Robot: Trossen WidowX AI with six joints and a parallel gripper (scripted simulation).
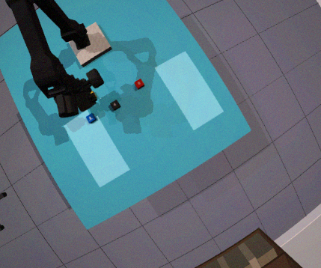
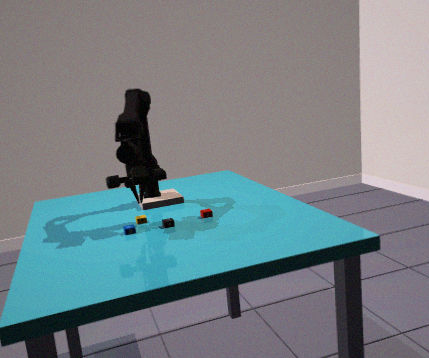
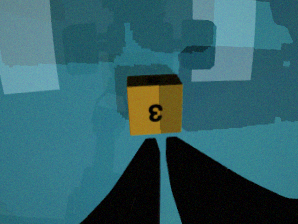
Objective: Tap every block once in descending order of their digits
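Right now the yellow block is 6 cm below my gripper tip and 1 cm behind it. From my gripper tip the other things lie so: red block: 21 cm to the left, 6 cm below, 3 cm ahead; then blue block: 9 cm ahead, 6 cm below, 4 cm to the right; then black block: 8 cm to the left, 7 cm ahead, 6 cm below.
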